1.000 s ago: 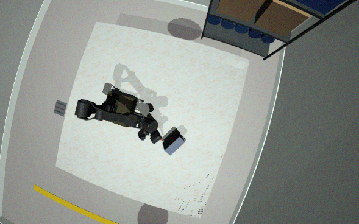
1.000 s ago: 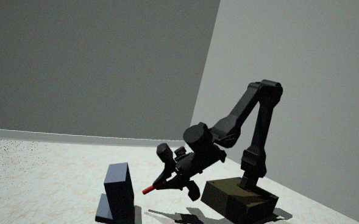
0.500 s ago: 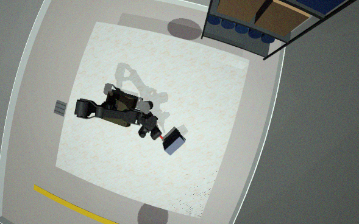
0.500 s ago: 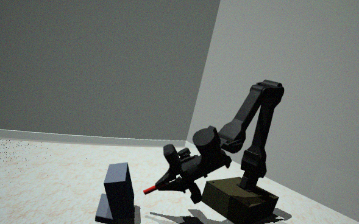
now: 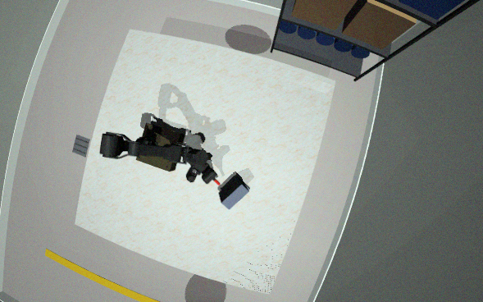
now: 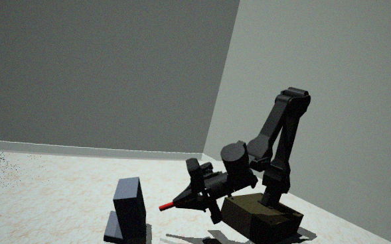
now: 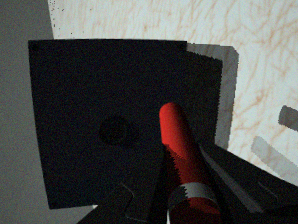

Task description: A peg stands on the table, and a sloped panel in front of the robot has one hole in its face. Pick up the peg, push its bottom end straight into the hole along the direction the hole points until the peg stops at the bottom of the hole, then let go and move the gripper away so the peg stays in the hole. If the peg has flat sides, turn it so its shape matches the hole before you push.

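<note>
Now: the sloped panel 10 cm ahead of my gripper tip, 3 cm to the right of it and 2 cm below it. Also, from my gripper tip: red peg 1 cm behind, 1 cm to the left, 1 cm above.
</note>
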